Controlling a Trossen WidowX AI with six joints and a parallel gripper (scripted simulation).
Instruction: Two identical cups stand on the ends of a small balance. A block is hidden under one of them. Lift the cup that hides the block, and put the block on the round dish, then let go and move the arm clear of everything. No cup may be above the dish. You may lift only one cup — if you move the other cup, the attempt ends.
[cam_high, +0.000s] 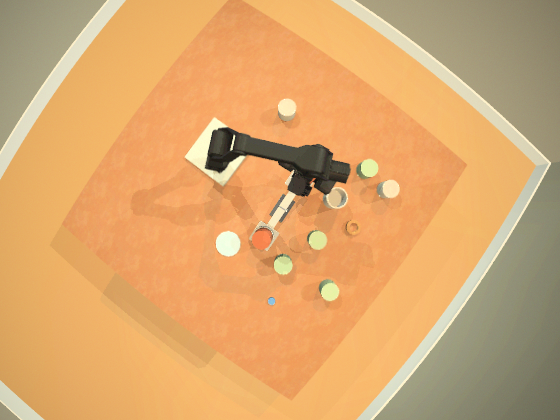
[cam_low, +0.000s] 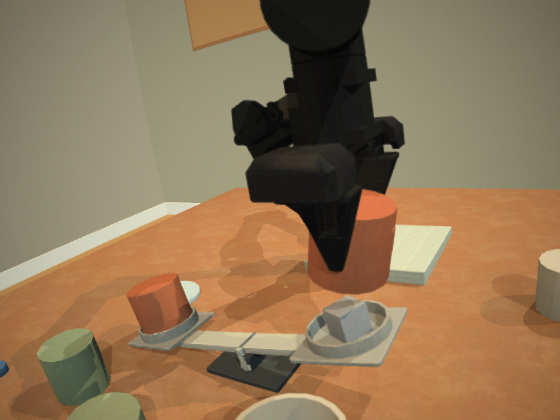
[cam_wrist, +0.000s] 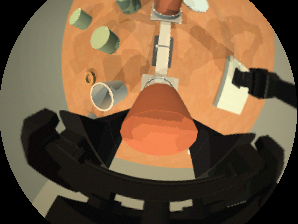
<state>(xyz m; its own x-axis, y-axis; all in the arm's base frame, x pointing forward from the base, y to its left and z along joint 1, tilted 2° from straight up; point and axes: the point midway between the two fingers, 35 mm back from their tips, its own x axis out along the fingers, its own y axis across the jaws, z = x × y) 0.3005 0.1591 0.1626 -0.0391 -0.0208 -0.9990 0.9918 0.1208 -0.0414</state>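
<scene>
Now: gripper tip 7 cm above the grey block and 1 cm to the left of it. Round my gripper tip: balance (14 cm to the right, 12 cm below, 2 cm ahead); then beige cup (15 cm ahead, 12 cm below, 2 cm to the left); then pink-blue piece (15 cm below, 12 cm to the left, 5 cm ahead).
</scene>
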